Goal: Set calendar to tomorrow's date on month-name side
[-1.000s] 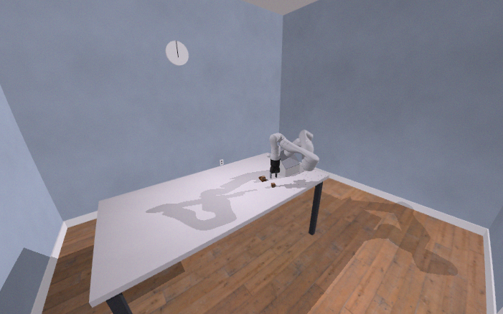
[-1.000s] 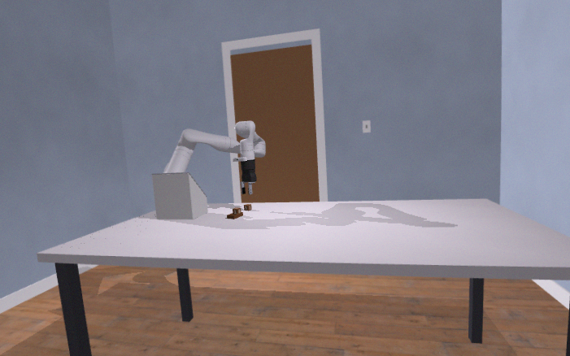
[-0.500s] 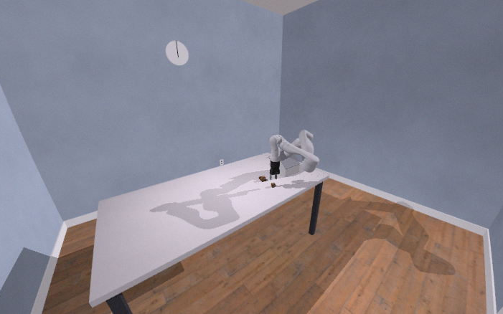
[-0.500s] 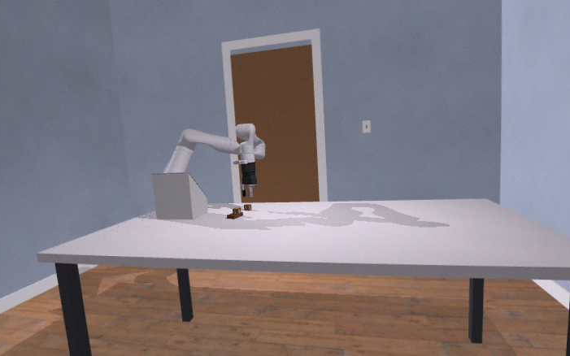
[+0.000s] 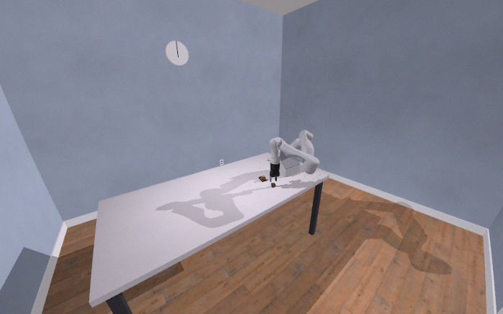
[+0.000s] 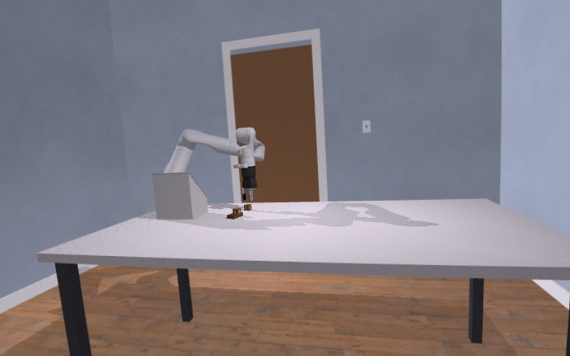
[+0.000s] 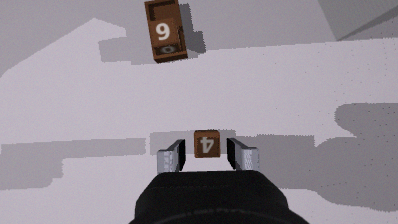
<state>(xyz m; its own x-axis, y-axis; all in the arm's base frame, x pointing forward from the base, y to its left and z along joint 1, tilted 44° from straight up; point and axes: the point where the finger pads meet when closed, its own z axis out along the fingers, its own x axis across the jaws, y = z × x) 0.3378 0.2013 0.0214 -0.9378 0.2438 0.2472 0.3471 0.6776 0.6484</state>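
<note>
My hand is 6 cm above the brown cube.
</note>
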